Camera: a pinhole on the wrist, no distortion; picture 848 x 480 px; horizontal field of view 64.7 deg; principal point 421.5 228.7 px. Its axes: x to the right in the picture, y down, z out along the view. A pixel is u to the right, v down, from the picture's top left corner.
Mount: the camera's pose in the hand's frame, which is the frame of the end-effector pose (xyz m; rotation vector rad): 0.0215 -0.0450 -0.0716 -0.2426 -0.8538 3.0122
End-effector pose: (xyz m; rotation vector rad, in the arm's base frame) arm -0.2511 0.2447 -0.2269 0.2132 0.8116 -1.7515
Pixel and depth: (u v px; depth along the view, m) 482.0 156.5 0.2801
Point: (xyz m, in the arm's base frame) -0.3386 0.1930 -0.0040
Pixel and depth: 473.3 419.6 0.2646
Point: -0.4339 0.2359 -0.0264
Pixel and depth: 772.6 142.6 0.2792
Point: -0.2915 0.2945 0.0428
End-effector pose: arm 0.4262 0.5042 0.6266 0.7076 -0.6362 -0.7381
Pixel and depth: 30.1 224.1 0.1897
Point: 0.3548 0.3098 0.6048
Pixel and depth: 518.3 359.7 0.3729
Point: 0.1240 0.3416 0.4954
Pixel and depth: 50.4 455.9 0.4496
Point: 0.1988 0.0287 0.5209
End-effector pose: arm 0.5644 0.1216 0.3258 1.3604 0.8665 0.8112
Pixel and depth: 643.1 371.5 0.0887
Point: 0.5442 0.1038 0.2206
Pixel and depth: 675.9 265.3 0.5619
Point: 0.7463 -0.3014 -0.0095
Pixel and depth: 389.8 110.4 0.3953
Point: 0.8176 -0.0474 0.1396
